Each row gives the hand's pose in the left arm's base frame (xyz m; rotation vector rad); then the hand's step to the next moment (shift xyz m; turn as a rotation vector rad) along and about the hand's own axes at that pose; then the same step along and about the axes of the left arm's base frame.
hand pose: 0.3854 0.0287 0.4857 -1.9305 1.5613 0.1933
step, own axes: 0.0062 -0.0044 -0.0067 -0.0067 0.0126 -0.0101
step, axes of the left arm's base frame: 0.0040 -0.0085 0.0039 -0.0162 -0.0012 0.0064
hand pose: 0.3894 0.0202 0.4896 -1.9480 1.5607 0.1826
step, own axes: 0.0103 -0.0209 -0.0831 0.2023 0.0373 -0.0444
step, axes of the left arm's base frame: -0.0002 -0.0518 0.0690 0.0123 -0.1963 -0.0750
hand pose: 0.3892 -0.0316 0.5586 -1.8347 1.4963 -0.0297
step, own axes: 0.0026 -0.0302 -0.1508 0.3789 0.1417 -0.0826
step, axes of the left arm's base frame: -0.0432 -0.0809 0.1235 -0.0364 -0.3695 -0.1807
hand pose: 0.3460 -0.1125 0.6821 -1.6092 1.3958 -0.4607
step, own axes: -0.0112 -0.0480 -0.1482 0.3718 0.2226 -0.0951
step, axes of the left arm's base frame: -0.0901 -0.0515 0.1168 -0.0941 -0.3620 -0.2387
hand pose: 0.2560 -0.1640 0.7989 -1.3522 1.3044 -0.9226
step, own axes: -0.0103 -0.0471 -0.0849 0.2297 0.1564 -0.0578
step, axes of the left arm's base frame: -0.0730 -0.0063 0.0646 -0.0614 -0.2219 -0.1660
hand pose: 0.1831 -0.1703 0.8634 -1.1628 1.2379 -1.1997
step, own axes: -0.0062 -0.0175 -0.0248 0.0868 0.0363 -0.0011
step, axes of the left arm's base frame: -0.0248 0.0060 0.0175 -0.0027 -0.0852 -0.0398
